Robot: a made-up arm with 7 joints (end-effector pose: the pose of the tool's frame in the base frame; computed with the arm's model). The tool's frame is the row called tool.
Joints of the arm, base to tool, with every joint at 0 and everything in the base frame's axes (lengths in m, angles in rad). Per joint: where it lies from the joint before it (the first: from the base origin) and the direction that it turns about. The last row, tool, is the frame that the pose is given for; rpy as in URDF.
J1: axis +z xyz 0 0 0.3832
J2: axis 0 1 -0.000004 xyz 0 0 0
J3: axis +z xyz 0 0 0.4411
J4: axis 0 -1 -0.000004 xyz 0.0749 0 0
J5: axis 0 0.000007 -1 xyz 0.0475 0 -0.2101
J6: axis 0 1 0.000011 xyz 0 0 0
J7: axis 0 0.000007 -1 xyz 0.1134 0 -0.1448
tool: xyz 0 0 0 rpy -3.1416 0 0
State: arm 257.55 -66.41 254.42 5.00 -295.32 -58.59 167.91
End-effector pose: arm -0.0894 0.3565 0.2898 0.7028 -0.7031 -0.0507 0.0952
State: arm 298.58 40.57 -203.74 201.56 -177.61 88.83 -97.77
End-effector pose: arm 0.2110 -0.5625 0.7624 0.9384 0.1892 -0.1016 0.2706
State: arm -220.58 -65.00 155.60 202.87 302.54 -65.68 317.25
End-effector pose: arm 0.4771 -0.1616 0.6552 -0.2050 0.5562 0.3402 0.7300
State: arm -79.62 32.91 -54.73 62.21 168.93 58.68 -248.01
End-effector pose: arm -0.2887 -0.4901 0.5350 0.6725 -0.0893 -0.2398 0.6944
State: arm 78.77 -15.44 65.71 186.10 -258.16 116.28 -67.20
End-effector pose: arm -0.1075 -0.3349 0.9905 0.8577 -0.3160 -0.0680 0.3998
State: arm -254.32 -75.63 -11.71 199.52 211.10 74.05 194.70
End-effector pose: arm 0.2222 -0.7223 0.3861 0.7320 0.6531 0.0927 0.1703
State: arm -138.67 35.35 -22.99 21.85 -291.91 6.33 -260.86
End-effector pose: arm -0.3279 -0.0280 0.3573 -0.9506 -0.2804 -0.1119 0.0716
